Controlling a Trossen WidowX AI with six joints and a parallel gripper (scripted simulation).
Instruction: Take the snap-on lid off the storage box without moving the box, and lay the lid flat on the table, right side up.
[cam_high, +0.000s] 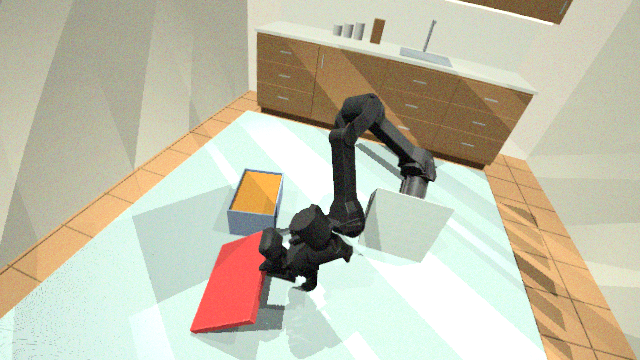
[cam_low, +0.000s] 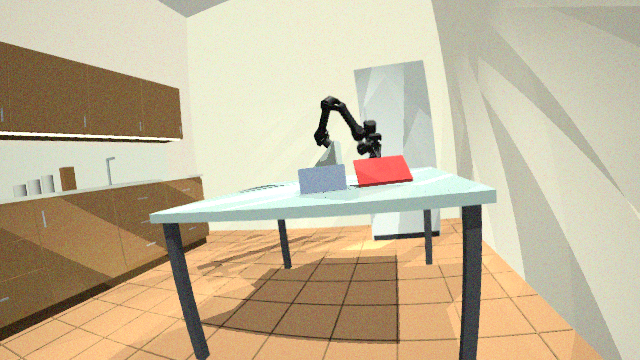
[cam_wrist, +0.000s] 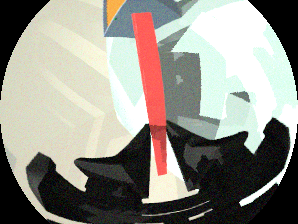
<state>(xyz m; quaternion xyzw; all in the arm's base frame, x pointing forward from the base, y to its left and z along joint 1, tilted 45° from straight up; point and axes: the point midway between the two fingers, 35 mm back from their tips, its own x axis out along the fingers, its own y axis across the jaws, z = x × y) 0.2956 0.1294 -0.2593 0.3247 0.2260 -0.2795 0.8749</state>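
My gripper tip is now 70 mm short of the lid, 10 mm to the right of it and 50 mm above it. From my gripper tip the other things lie so: storage box: 130 mm ahead, 260 mm to the right, 50 mm below.
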